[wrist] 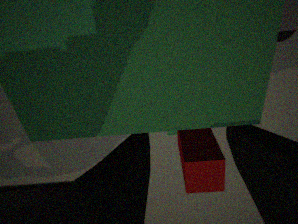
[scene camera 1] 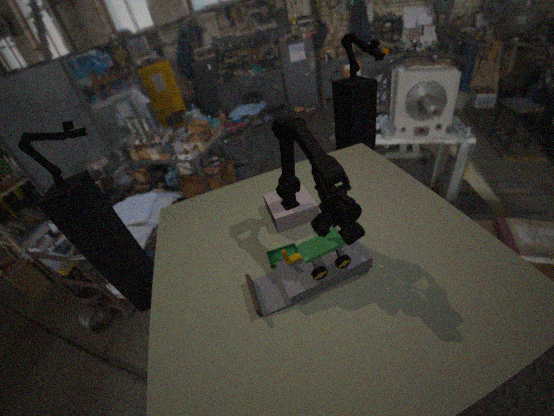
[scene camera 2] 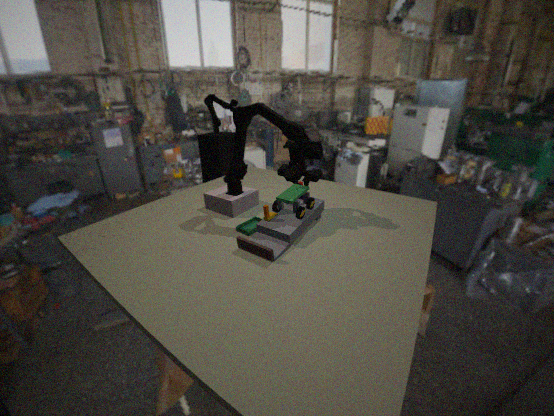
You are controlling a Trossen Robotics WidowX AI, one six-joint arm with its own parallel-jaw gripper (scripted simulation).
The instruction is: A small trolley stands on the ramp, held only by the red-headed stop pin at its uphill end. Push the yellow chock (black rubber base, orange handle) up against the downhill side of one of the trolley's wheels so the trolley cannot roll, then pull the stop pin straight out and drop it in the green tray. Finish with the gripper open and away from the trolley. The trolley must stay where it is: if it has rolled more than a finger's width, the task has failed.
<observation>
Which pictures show the gripper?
The wrist view, scene camera 1 and scene camera 2: all of them.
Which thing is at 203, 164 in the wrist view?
A red-headed stop pin.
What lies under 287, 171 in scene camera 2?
The gripper.
</observation>
